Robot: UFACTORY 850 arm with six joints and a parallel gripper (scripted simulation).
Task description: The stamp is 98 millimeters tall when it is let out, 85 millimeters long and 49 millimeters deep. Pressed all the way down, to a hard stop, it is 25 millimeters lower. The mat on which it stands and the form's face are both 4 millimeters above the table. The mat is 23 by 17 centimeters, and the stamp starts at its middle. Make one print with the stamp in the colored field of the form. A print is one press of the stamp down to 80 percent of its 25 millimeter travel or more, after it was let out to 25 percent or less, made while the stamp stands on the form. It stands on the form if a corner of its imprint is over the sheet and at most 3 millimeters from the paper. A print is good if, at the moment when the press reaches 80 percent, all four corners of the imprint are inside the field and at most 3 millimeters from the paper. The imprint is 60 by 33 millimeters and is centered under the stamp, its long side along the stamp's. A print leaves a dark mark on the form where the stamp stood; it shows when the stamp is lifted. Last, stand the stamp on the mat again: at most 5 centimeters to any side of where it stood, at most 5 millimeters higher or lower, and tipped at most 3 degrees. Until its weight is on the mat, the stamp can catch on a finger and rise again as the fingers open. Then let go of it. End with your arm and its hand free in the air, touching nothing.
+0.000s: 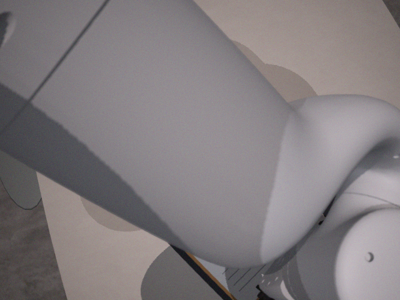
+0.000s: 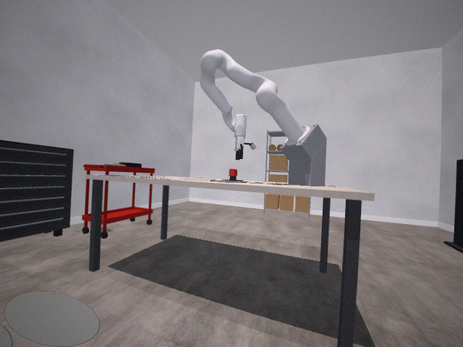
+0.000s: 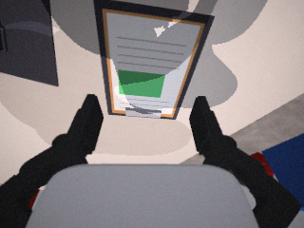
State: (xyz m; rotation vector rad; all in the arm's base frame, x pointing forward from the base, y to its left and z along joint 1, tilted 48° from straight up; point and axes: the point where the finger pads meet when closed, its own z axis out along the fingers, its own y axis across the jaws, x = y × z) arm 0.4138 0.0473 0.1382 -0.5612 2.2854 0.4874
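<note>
The red stamp is 16 cm ahead of my hand, 23 cm to the right of it and 12 cm below it. The rest, counted from my hand: form: 7 cm ahead, 6 cm to the left, 17 cm below; then dark mat: 16 cm ahead, 23 cm to the right, 17 cm below; then dark stamp base: 16 cm ahead, 23 cm to the right, 16 cm below.
</note>
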